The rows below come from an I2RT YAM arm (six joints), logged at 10 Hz.
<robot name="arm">
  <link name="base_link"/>
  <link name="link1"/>
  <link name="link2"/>
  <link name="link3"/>
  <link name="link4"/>
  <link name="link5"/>
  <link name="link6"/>
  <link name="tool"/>
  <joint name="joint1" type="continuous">
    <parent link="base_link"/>
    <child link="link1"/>
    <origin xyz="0 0 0.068" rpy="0 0 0"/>
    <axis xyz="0 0 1"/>
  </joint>
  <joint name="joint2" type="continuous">
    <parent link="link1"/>
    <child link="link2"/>
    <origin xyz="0.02 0.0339 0.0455" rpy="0 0 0"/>
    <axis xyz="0 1 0"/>
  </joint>
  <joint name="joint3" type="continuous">
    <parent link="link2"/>
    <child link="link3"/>
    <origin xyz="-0.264 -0.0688 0" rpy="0 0 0"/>
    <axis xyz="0 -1 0"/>
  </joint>
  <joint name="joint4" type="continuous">
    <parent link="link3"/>
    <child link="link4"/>
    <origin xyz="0.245 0.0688 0.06" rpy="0 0 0"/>
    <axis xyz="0 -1 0"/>
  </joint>
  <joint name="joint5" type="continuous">
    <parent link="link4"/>
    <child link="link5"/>
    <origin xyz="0.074 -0.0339 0.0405" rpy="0 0 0"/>
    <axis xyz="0 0 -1"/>
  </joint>
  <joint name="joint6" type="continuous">
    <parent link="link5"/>
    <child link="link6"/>
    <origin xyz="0.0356 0 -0.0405" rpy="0 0 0"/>
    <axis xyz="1 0 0"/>
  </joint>
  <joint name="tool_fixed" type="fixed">
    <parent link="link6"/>
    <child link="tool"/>
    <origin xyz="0 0 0" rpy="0 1.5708 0"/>
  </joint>
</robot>
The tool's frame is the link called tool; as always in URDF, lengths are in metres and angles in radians. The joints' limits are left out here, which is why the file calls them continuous.
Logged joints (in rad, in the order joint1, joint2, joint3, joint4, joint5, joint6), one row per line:
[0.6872, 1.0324, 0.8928, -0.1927, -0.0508, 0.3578]
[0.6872, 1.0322, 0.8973, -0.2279, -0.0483, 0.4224]
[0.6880, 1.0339, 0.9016, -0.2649, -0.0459, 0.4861]
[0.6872, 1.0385, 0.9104, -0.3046, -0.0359, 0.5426]
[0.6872, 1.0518, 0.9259, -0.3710, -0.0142, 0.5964]
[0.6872, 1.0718, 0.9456, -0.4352, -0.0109, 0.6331]
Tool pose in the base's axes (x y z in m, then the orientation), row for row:
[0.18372, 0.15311, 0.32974, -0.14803, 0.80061, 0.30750, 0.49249]
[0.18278, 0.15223, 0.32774, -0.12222, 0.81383, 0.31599, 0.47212]
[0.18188, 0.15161, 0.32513, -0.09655, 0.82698, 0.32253, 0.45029]
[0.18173, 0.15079, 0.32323, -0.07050, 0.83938, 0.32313, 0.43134]
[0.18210, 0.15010, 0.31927, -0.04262, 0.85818, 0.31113, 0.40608]
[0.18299, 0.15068, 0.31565, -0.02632, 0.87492, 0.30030, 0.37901]
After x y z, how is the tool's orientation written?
As a quaternion, x y z w.
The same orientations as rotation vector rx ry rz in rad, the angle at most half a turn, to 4 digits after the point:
[-0.3592, 1.9426, 0.7461]
[-0.2992, 1.9924, 0.7736]
[-0.2387, 2.0445, 0.7974]
[-0.1758, 2.0930, 0.8057]
[-0.1075, 2.1649, 0.7849]
[-0.0672, 2.2352, 0.7672]

